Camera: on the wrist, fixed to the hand. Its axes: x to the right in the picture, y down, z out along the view.
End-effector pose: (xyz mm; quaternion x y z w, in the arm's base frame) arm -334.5 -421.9 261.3 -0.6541 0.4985 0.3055 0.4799
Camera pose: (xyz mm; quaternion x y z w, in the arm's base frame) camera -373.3 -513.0 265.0 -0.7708 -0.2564 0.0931 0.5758
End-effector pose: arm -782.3 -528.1 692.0 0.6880 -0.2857 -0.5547 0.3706
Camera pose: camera -690.7 -546.8 724.9 -0.4894 -0.2536 0.8267 0.1127
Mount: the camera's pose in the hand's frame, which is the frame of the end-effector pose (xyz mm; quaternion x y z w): 17.2 39.4 -89.3 -0.1180 -0.2355 -0.6832 0.6811
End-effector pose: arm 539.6 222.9 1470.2 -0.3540 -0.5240 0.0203 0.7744
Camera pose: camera 634.5 212.3 1443.6 0.0303 -0.7835 -0.4937 0.3761
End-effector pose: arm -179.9 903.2 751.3 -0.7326 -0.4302 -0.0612 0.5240
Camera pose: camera -109.6 836.5 772.0 -0.2813 -0.9096 -0.2779 0.1273
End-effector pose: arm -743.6 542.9 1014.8 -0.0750 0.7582 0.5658 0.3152
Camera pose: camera -810.8 480.0 1051.4 -0.4730 0.3242 0.2771 0.7709
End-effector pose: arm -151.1 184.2 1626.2 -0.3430 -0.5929 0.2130 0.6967
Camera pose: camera -56.4 202.7 1603.6 0.1394 -0.8274 -0.3201 0.4399
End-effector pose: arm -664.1 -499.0 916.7 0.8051 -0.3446 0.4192 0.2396
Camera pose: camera -732.3 -470.4 982.6 0.8542 0.2094 -0.1084 0.4634
